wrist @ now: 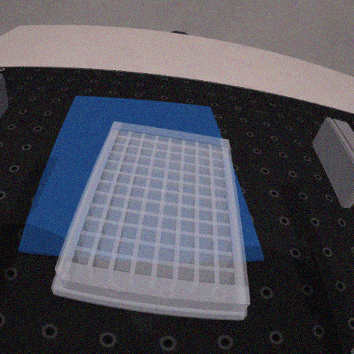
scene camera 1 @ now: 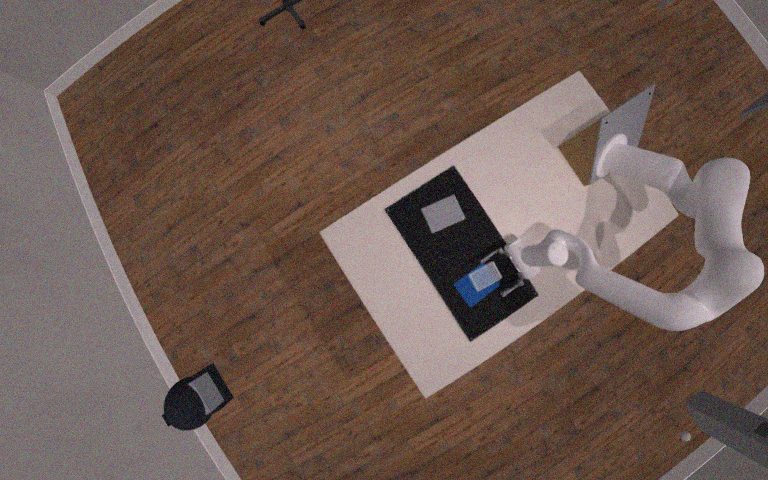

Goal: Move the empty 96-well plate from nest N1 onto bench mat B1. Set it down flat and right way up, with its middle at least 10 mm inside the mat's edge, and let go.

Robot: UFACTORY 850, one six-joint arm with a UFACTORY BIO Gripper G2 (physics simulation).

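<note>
The clear 96-well plate (scene camera 1: 485, 276) (wrist: 160, 200) lies flat and right way up, partly over the blue bench mat (scene camera 1: 469, 295) (wrist: 140, 110). In the wrist view its near end reaches past the mat's near edge, over the black board. The far part of the mat shows beyond the plate. My gripper (scene camera 1: 492, 277) (wrist: 167, 137) is open wide and empty, with one finger out to each side of the plate and apart from it. No mark naming nest N1 can be read.
The black perforated board (scene camera 1: 433, 254) (wrist: 295, 200) lies on the pale table (scene camera 1: 385, 283) (wrist: 125, 47). A pale grey rectangular piece (scene camera 1: 443, 213) sits on the board's other half. My arm (scene camera 1: 640, 294) reaches in from the right in the scene view.
</note>
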